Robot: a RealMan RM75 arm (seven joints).
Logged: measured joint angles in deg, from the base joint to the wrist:
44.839 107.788 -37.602 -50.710 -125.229 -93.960 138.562
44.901 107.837 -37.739 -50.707 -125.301 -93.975 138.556
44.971 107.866 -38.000 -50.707 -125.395 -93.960 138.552
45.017 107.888 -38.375 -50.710 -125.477 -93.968 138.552
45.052 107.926 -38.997 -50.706 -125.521 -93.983 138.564
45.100 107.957 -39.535 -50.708 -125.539 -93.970 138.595
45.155 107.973 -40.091 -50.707 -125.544 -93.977 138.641
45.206 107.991 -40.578 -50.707 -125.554 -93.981 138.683
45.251 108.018 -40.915 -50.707 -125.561 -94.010 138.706
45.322 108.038 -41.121 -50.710 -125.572 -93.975 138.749
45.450 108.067 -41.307 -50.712 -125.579 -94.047 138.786
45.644 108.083 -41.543 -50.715 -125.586 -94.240 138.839
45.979 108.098 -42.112 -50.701 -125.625 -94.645 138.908
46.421 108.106 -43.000 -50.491 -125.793 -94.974 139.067
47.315 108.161 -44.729 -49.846 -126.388 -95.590 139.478
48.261 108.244 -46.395 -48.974 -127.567 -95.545 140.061
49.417 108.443 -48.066 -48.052 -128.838 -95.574 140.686
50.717 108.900 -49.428 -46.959 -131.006 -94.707 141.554
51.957 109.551 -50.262 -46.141 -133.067 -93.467 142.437
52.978 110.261 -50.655 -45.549 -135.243 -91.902 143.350
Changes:
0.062 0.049 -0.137 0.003 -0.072 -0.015 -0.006
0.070 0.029 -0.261 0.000 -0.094 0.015 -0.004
0.046 0.022 -0.375 -0.003 -0.082 -0.008 0.000
0.035 0.038 -0.622 0.004 -0.044 -0.015 0.012
0.048 0.031 -0.538 -0.002 -0.018 0.013 0.031
0.055 0.016 -0.556 0.001 -0.005 -0.007 0.046
0.051 0.018 -0.487 0.000 -0.010 -0.004 0.042
0.045 0.027 -0.337 0.000 -0.007 -0.029 0.023
0.071 0.020 -0.206 -0.003 -0.011 0.035 0.043
0.128 0.029 -0.186 -0.002 -0.007 -0.072 0.037
0.194 0.016 -0.236 -0.003 -0.007 -0.193 0.053
0.335 0.015 -0.569 0.014 -0.039 -0.405 0.069
0.442 0.008 -0.888 0.210 -0.168 -0.329 0.159
0.894 0.055 -1.729 0.645 -0.595 -0.616 0.411
0.946 0.083 -1.666 0.872 -1.179 0.045 0.583
1.156 0.199 -1.671 0.922 -1.271 -0.029 0.625
1.300 0.457 -1.362 1.093 -2.168 0.867 0.868
1.240 0.651 -0.834 0.818 -2.061 1.240 0.883
1.021 0.710 -0.393 0.592 -2.176 1.565 0.913

